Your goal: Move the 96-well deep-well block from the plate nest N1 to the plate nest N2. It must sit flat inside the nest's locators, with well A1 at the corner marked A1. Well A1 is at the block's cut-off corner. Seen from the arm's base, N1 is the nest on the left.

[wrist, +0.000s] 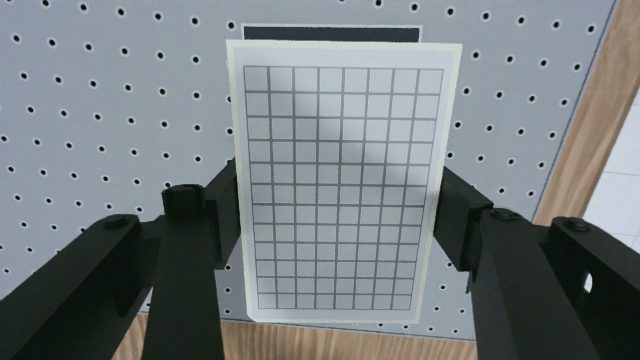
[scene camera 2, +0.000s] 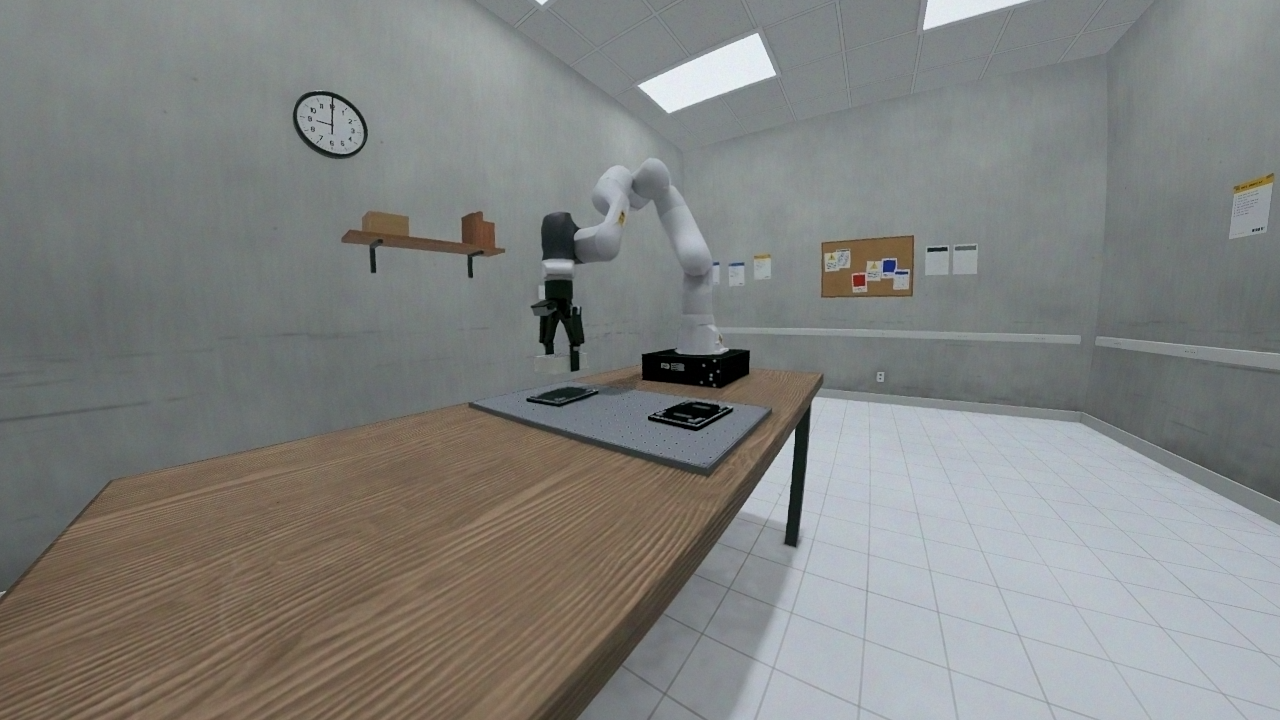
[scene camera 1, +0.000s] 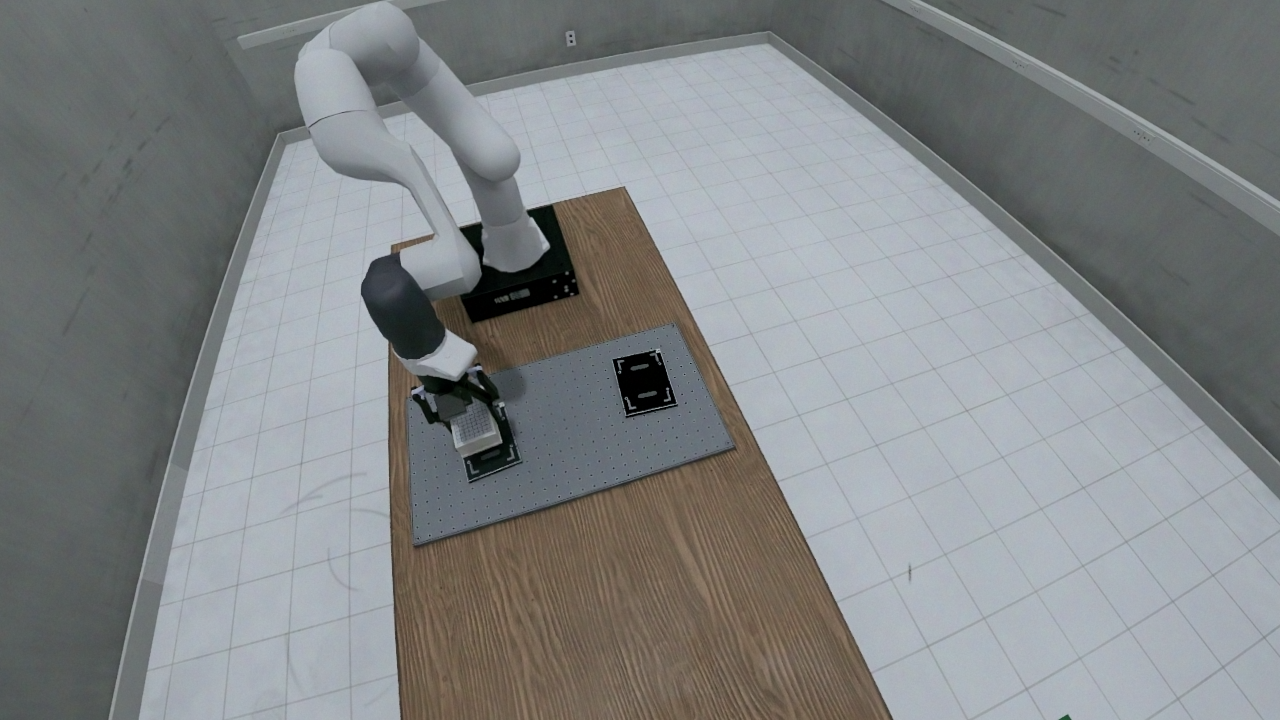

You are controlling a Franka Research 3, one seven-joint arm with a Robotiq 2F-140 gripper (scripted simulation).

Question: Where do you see a white 96-well deep-well block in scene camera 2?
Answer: At 559, 363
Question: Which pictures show the white 96-well deep-well block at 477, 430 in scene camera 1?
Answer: The wrist view, scene camera 2 and scene camera 1: all of them.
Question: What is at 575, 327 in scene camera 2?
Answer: My gripper.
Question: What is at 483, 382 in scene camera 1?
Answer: My gripper.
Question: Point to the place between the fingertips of my gripper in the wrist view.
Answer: At 333, 176
